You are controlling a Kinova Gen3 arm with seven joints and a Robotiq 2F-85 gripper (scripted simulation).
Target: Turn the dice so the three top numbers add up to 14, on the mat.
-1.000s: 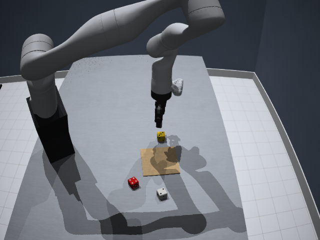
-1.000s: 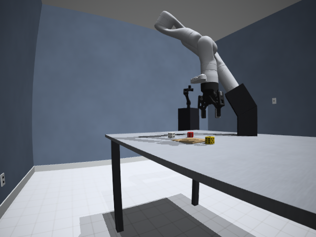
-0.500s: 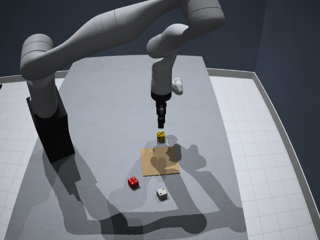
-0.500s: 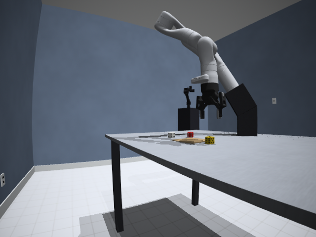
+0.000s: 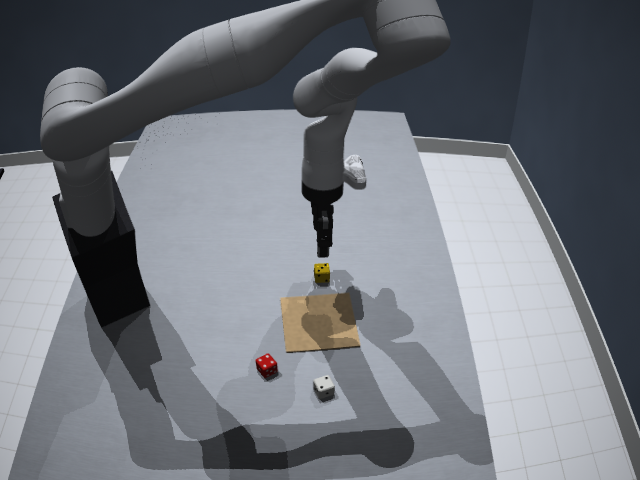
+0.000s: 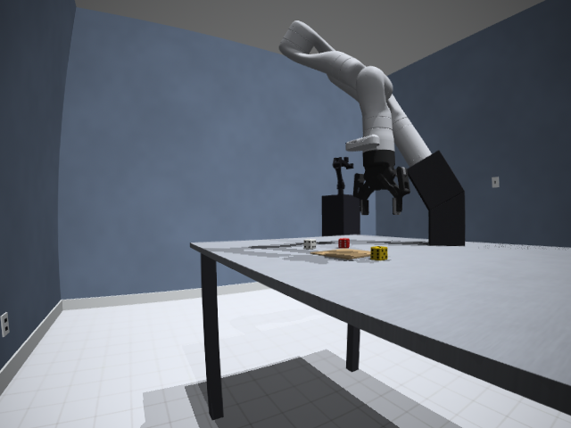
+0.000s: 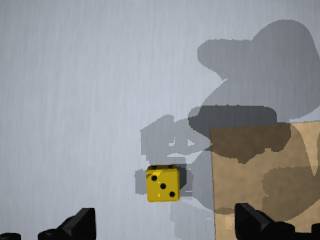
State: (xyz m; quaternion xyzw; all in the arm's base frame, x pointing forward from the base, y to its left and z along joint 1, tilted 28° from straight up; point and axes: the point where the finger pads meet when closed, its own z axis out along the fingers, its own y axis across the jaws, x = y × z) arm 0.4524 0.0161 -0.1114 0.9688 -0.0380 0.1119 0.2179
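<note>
Right now the yellow die is 9 cm below my hand. The rest, counted from my hand: tan mat (3 cm behind, 12 cm to the right, 11 cm below); then red die (15 cm behind, 22 cm to the right, 9 cm below); then white die (6 cm behind, 28 cm to the right, 9 cm below).
</note>
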